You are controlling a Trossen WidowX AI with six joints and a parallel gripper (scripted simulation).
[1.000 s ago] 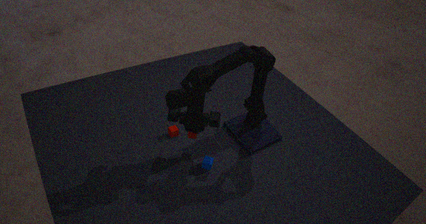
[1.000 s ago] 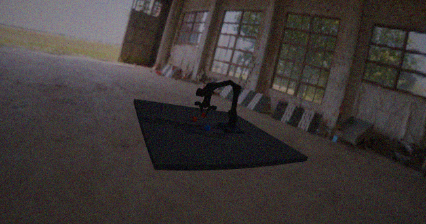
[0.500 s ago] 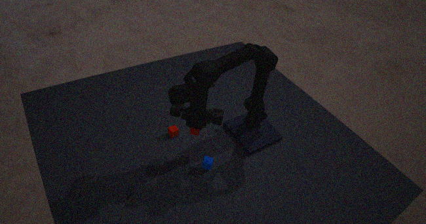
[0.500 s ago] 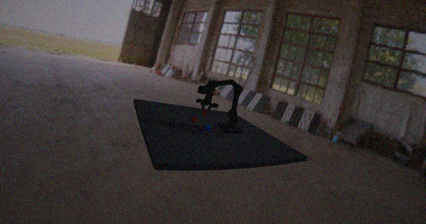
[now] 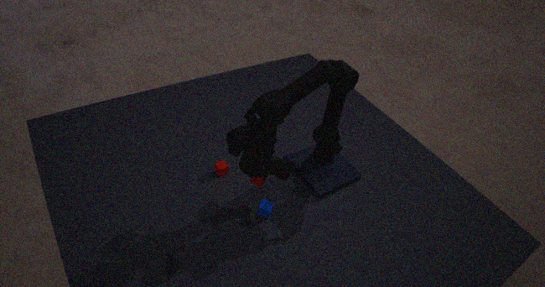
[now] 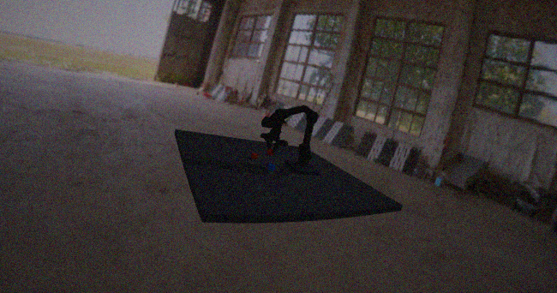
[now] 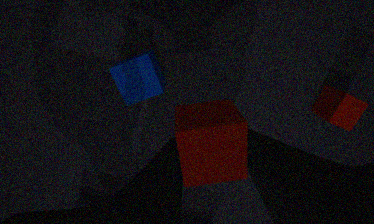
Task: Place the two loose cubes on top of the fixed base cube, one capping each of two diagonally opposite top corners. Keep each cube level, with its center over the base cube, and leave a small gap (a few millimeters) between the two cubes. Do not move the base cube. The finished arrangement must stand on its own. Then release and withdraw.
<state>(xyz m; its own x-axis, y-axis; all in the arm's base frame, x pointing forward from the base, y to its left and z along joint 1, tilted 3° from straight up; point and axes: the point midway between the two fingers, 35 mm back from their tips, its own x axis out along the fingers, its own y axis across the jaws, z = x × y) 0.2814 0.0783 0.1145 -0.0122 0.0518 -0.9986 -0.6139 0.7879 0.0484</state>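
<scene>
Now: the blue cube 10 mm behind my gripper tip, 50 mm to the left of it and 90 mm below it. Round my gripper tip: red cube: right at my gripper tip.
</scene>
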